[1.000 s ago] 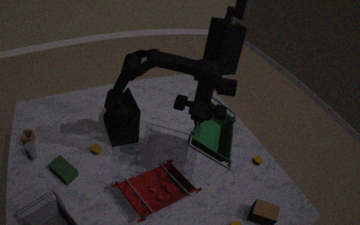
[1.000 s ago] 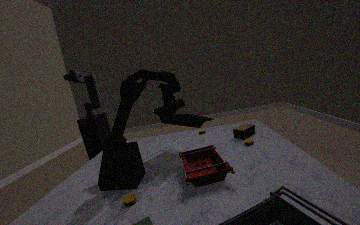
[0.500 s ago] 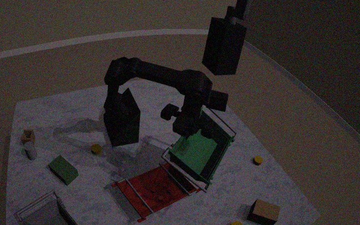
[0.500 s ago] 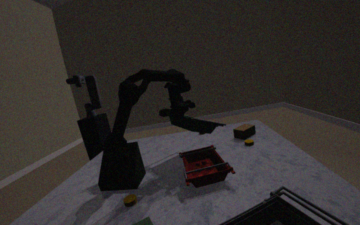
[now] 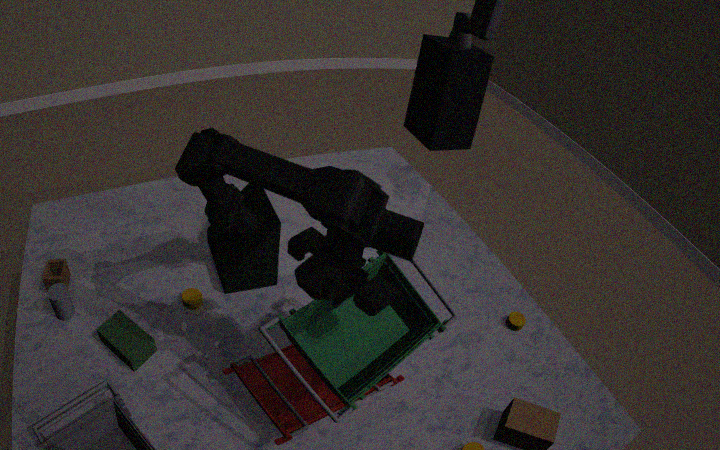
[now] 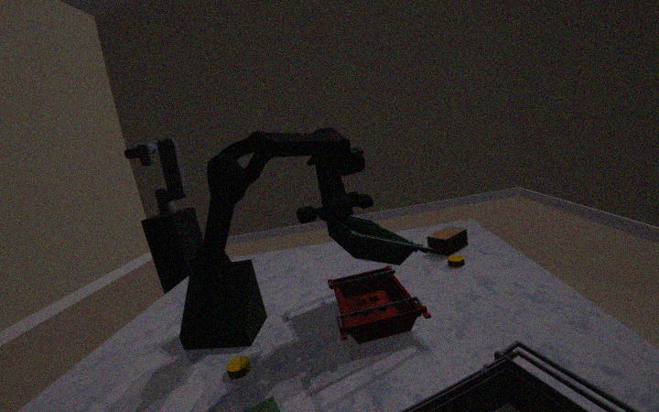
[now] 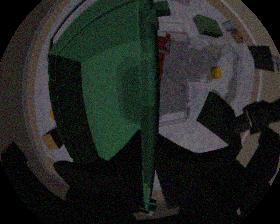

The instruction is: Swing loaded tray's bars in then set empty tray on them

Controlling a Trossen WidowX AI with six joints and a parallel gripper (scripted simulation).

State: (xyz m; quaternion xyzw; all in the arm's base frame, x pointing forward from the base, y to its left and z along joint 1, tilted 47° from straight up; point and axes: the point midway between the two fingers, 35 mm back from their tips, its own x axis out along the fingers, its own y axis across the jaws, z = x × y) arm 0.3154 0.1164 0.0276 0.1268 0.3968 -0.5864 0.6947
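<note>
My gripper tip is 7 cm short of the green tray and 3 cm to the right of it. Also, from my gripper tip: green block 14 cm behind, 41 cm to the right, 17 cm below.
</note>
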